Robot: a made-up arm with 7 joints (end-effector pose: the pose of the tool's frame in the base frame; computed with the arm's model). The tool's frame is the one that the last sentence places.
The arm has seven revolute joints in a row. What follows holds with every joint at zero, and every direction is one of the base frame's.
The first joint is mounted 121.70 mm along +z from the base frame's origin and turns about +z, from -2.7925 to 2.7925 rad.
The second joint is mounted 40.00 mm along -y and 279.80 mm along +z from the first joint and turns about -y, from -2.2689 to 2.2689 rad.
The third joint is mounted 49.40 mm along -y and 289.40 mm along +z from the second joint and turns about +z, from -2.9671 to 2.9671 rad.
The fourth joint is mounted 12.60 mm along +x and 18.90 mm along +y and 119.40 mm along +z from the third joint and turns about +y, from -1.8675 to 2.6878 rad.
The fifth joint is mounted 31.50 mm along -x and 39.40 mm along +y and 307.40 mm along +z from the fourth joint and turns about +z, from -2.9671 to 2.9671 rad.
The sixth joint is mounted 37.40 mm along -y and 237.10 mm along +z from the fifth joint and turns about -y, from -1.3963 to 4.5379 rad.
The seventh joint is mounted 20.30 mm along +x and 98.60 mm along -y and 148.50 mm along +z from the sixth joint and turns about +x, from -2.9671 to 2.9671 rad.
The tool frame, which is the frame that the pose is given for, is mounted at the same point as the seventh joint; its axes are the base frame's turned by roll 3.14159, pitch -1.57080 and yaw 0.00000 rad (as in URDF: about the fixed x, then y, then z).
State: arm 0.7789 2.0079 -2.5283 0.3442 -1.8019 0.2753 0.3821
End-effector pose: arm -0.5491 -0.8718 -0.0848 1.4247 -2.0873 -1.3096
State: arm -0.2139 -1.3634 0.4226 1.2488 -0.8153 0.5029 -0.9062
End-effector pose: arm 0.8961 -0.0267 0.0213 2.3115 2.0318 -0.6297
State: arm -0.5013 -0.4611 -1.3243 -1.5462 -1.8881 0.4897 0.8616
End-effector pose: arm 0.3841 0.4767 0.6619 -1.5301 0.0024 1.3205
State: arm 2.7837 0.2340 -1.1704 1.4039 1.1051 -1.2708 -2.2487
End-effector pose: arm -0.0386 0.6456 0.8229 1.4896 -1.2049 0.5033
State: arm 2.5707 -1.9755 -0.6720 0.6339 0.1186 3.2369 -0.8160
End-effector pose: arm -0.3704 0.5857 -0.0102 0.7590 -0.8884 -1.3504
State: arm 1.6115 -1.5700 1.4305 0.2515 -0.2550 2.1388 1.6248
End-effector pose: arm 0.1153 0.9300 0.3719 -1.0535 0.9938 0.8545
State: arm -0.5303 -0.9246 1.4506 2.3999 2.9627 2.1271 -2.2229
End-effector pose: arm -0.0063 0.2056 0.4908 -2.4477 -0.0708 0.7394
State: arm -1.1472 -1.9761 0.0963 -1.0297 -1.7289 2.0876 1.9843
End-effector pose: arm 0.3572 -0.5964 0.6484 1.2944 -0.4618 2.2259
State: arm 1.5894 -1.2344 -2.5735 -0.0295 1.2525 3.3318 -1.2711
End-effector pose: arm 0.1499 0.7402 0.7362 1.8873 0.3356 -2.2560
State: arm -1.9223 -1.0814 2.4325 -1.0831 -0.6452 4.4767 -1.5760
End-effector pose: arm -0.5051 -0.6174 0.3416 -1.4047 -0.8958 -2.2286
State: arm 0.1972 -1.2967 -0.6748 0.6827 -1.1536 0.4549 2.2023
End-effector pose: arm 1.1135 -0.0296 0.4253 1.2251 -1.2170 1.6771
